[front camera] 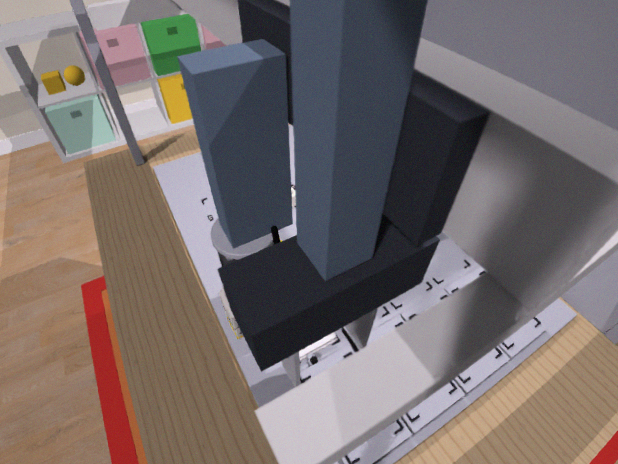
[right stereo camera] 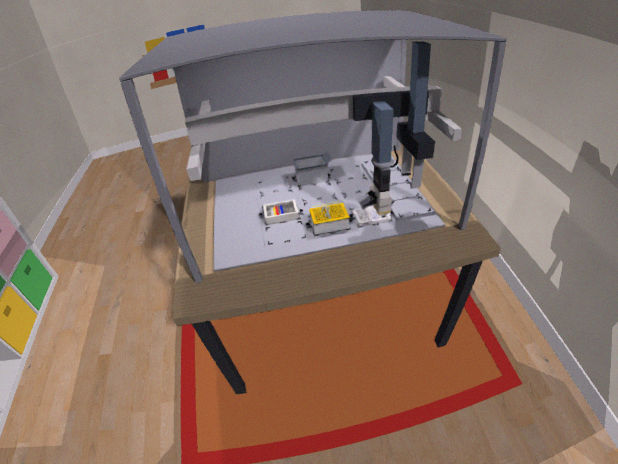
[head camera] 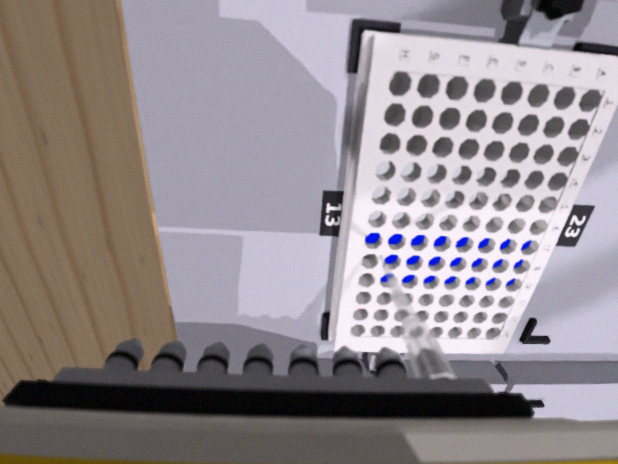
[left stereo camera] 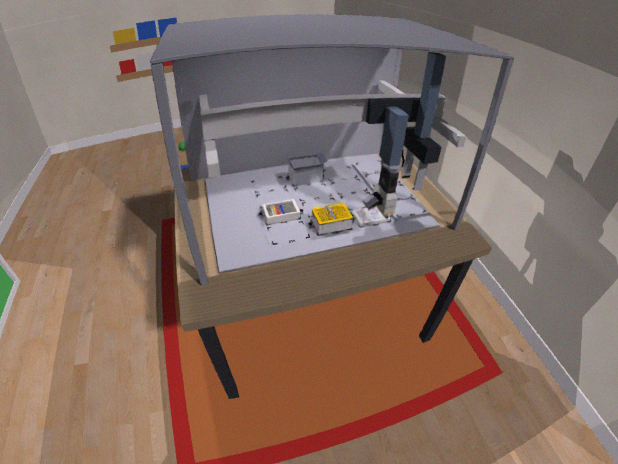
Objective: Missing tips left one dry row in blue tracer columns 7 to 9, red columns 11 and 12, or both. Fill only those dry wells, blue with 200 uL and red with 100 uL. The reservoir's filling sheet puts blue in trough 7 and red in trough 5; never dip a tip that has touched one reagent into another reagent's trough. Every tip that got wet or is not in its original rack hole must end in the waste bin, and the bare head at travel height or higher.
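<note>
The pipetting head (left stereo camera: pixel 388 180) (right stereo camera: pixel 382 177) is over the white well plate (head camera: pixel 380 50). One clear tip (head camera: pixel 432 362) is on its end nozzle, with no blue visible inside; its point appears near H8, depth unclear. Column 7 shows blue in all rows. H8 (head camera: pixel 369 260) and H9 (head camera: pixel 366 279) look dry; rows G to A there show blue. A faint red patch (head camera: pixel 361 311) shows at H11; other red wells look grey at this angle. The reservoir (left stereo camera: pixel 282 218) (right stereo camera: pixel 282 218) shows coloured troughs. The parked plate gripper (front camera: pixel 328 364) (left stereo camera: pixel 412 183) (right stereo camera: pixel 411 180) has its paddles apart and empty.
The yellow-topped tip rack (left stereo camera: pixel 335 226) (right stereo camera: pixel 331 226) stands between reservoir and plate, with loose-looking clear shapes on top. The grey waste bin (left stereo camera: pixel 306 174) (right stereo camera: pixel 312 175) stands at the back. Black corner brackets mark the deck. The wooden table edge (head camera: pixel 75 150) runs beside the plate.
</note>
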